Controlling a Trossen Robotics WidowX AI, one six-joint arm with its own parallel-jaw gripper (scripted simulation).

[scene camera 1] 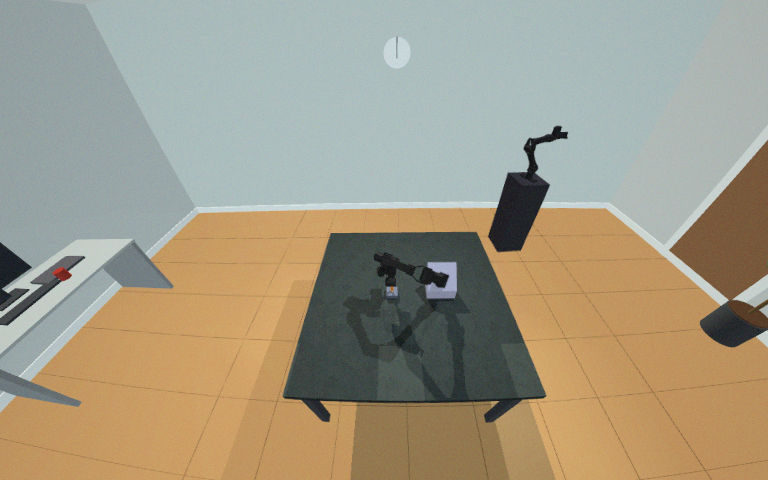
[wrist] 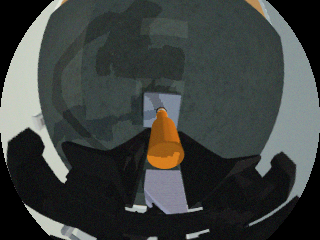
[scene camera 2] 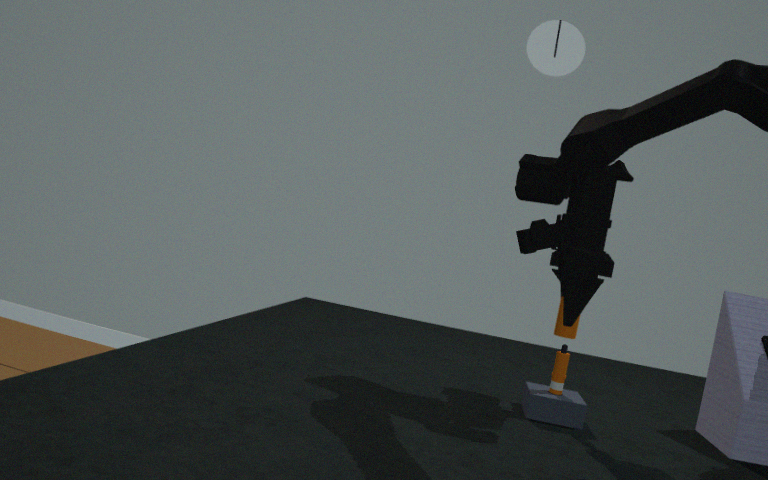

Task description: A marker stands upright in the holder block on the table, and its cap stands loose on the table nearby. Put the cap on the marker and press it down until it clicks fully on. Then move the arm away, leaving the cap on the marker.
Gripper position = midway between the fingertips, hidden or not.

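Note:
It is my gripper (scene camera 2: 566, 324) that carries a marker cap (wrist: 164, 151). The wrist view also has my gripper (wrist: 164, 133) in it. As for the cap, scene camera 1 does not show it, since it is hidden by my gripper.

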